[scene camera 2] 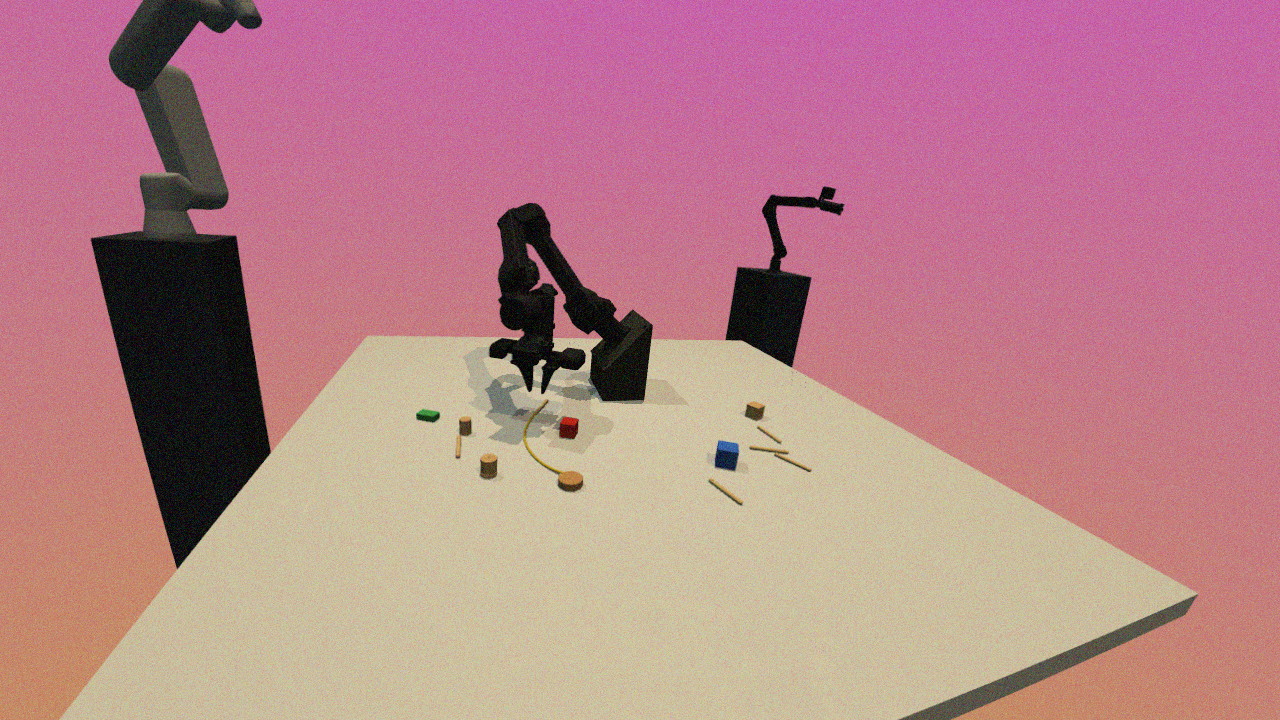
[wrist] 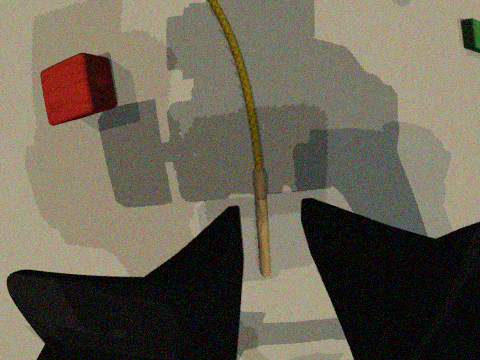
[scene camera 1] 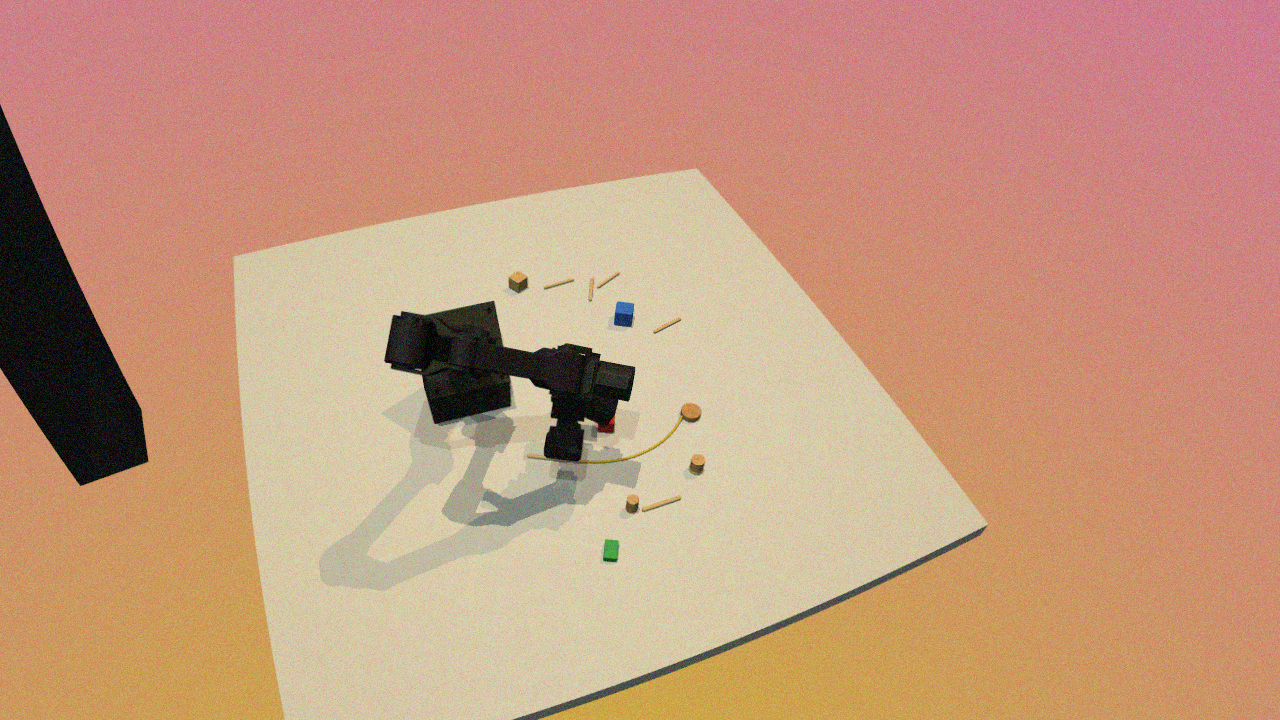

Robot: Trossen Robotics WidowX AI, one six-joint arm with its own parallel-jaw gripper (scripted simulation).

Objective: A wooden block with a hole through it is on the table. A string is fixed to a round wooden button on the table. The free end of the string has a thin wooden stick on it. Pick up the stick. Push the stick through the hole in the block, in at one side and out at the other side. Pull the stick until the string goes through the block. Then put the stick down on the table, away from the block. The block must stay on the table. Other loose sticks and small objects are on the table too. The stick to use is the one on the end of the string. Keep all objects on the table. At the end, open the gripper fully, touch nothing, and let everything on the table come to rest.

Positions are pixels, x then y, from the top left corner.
Labels:
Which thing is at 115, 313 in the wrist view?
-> My gripper.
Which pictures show my gripper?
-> Scene camera 2, the wrist view and scene camera 1: all of them.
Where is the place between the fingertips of my gripper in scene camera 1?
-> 567, 444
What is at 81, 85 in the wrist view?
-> A red cube.

